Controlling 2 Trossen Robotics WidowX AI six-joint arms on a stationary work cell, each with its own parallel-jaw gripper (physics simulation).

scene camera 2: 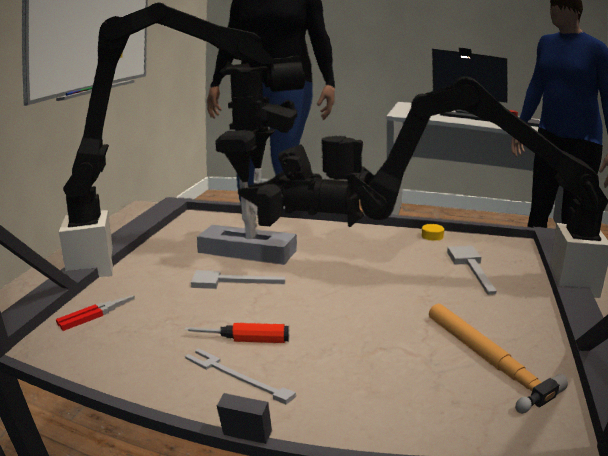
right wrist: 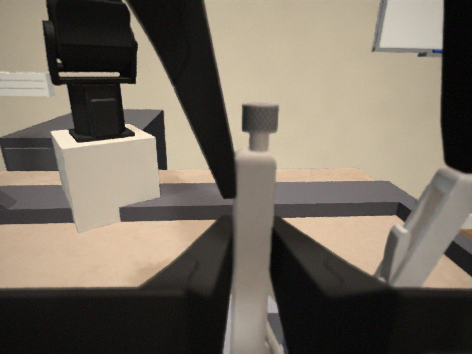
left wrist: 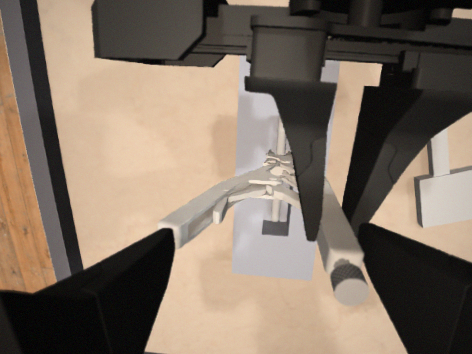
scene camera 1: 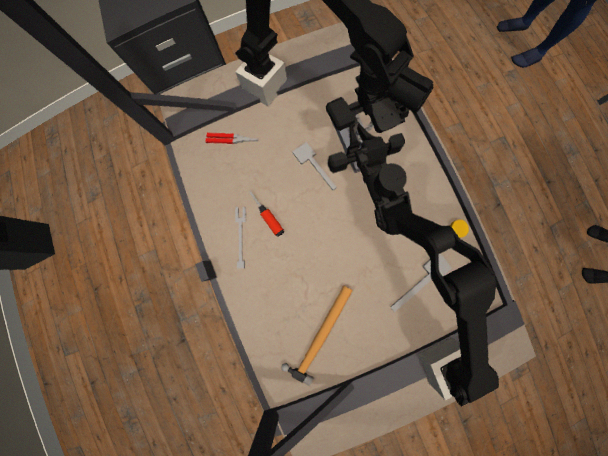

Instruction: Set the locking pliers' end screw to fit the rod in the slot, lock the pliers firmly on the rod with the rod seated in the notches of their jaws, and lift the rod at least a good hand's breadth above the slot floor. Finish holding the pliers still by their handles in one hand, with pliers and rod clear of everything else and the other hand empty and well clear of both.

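Frame: origin at the left arm's base, x ahead, y left, z up, level; metres.
Seen in the pictures: left gripper, fingertip midpoint: (scene camera 2: pixel 251 174) (right wrist: pixel 348 181) (left wrist: pixel 265 236) (scene camera 1: pixel 367 118); right gripper, fingertip midpoint: (scene camera 2: pixel 240 190) (right wrist: pixel 249 227) (left wrist: pixel 327 238) (scene camera 1: pixel 352 123); left arm's base at its link origin: (scene camera 2: pixel 84 220) (right wrist: pixel 101 134) (scene camera 1: pixel 259 66); right arm's base at its link origin: (scene camera 2: pixel 583 233) (scene camera 1: pixel 456 373).
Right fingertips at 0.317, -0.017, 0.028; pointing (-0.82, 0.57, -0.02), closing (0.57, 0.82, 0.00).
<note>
Offsets run from my right fingertips to a thing's top centre, as dx, dy, dz. "spot": to the spot under its first point.
The grey locking pliers {+0.027, +0.022, +0.046} (scene camera 2: pixel 250 218) (left wrist: pixel 342 245) (right wrist: pixel 254 245) stand jaws down over the slotted block {+0.010, +0.017, -0.094} (scene camera 2: pixel 240 251) (left wrist: pixel 250 252), handles spread. The jaws are around the rod {spot: -0.020, +0.036, -0.114} (left wrist: pixel 276 210) in the slot; how it sits in the notches is unclear. The knurled end screw {+0.006, -0.002, +0.046} (left wrist: pixel 350 285) (right wrist: pixel 260 118) tops one handle. My right gripper (right wrist: pixel 249 227) (left wrist: pixel 327 238) is shut on that handle, below the screw. My left gripper (left wrist: pixel 265 236) (right wrist: pixel 348 181) is open and empty, pointing down, its fingers outside the two handle ends. In scene camera 1, the arms hide the pliers.
Near the block lies a grey scraper-like tool {spot: -0.013, -0.118, -0.119} (scene camera 1: pixel 320 172) (scene camera 2: pixel 250 280). Red pliers {-0.290, -0.180, -0.118} (scene camera 1: pixel 220 138), a red screwdriver {-0.070, -0.299, -0.101} (scene camera 1: pixel 271 221), a fork tool {-0.086, -0.395, -0.119} (scene camera 1: pixel 241 240), a hammer {+0.239, -0.473, -0.102} (scene camera 1: pixel 325 330), another flat-headed tool {+0.384, -0.214, -0.115} (scene camera 1: pixel 411 293) and a yellow disc {+0.397, -0.020, -0.109} (scene camera 1: pixel 460 228) lie elsewhere. Both arms are close together over the block.
</note>
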